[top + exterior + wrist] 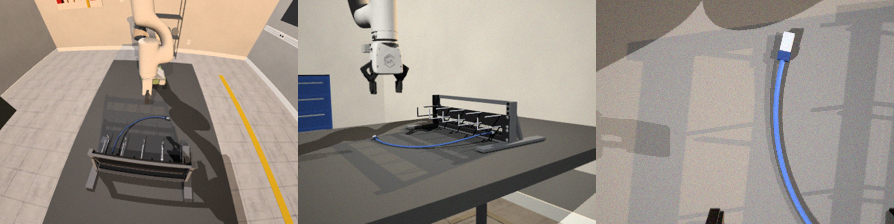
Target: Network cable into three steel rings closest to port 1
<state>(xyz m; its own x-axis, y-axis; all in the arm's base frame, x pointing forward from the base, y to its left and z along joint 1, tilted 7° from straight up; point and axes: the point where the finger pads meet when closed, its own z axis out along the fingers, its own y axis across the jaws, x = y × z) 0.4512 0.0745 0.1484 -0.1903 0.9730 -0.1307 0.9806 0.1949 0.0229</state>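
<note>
The clear plug is 18 cm below my hand, 14 cm to the left of it and 1 cm behind it. The rest, counted from my hand: patch-panel rack 34 cm ahead, 12 cm below, 4 cm to the left.
</note>
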